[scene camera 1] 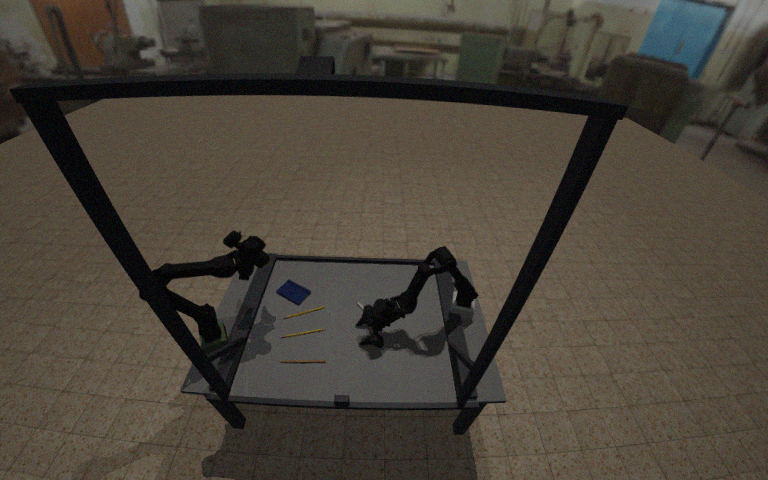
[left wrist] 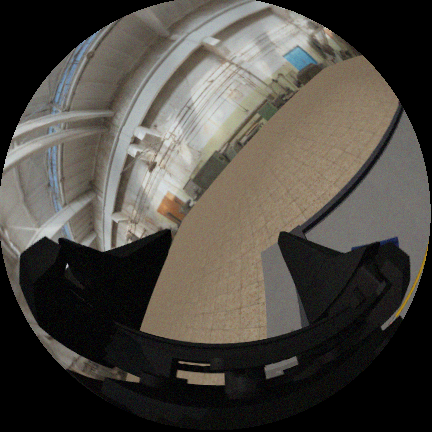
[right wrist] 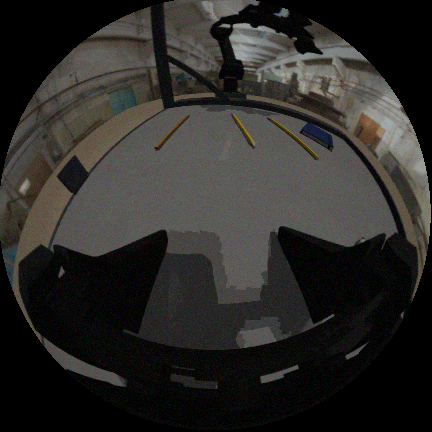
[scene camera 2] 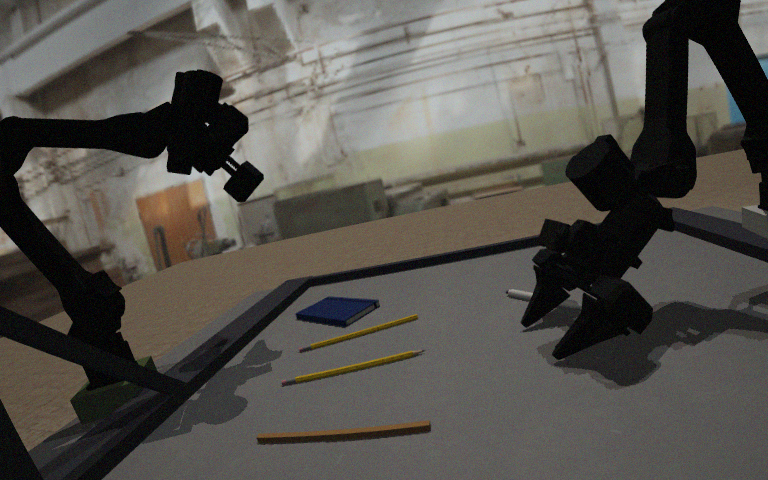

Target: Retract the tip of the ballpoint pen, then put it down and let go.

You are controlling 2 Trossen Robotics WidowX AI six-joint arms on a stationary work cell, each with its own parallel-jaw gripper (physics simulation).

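Places are measured from the left arm's base along level axes (x left, y down, z back), in centimetres.
Pixels of known places: left gripper, fingertip midpoint: (left wrist: 226, 236) (scene camera 2: 228, 162); right gripper, fingertip midpoint: (scene camera 1: 357, 335) (right wrist: 223, 234) (scene camera 2: 537, 340); left arm's base, link origin: (scene camera 1: 212, 334) (right wrist: 229, 91); right arm's base, link origin: (scene camera 1: 463, 301).
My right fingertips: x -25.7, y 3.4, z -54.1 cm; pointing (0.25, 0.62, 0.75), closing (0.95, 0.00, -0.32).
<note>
Ahead of a thing's pixels: the offset from my right fingertips to its top centre. Level surfaces: height alone.
The white pen {dx +8.7, dy -0.7, dz -9.2 cm} (scene camera 1: 360, 305) (scene camera 2: 519, 294) lies on the table, partly hidden behind my right gripper. A small dark end shows at its left in scene camera 2; whether the tip is out is too small to tell. My right gripper (scene camera 1: 360, 333) (scene camera 2: 539, 341) (right wrist: 223, 234) is open and empty, pointing down low over the table, in front of the pen in scene camera 2. The pen is not between its fingers. My left gripper (left wrist: 226, 236) is open and empty, raised high near the table's back left corner, far from the pen.
A blue notebook {dx +35.4, dy -0.6, dz +16.0 cm} (scene camera 1: 293, 292) (scene camera 2: 337, 311) (right wrist: 317, 136), two yellow pencils {dx +21.8, dy -0.1, dz +15.7 cm} (scene camera 1: 304, 312) {dx +11.8, dy -0.2, dz +19.5 cm} (scene camera 2: 352, 367) and an orange-brown stick {dx -0.4, dy -0.1, dz +24.5 cm} (scene camera 1: 303, 361) (scene camera 2: 343, 433) (right wrist: 172, 132) lie on the left of the table {dy +0.7 cm} (scene camera 1: 396, 376) in the scene views. A dark frame (scene camera 1: 555, 226) stands around it.
</note>
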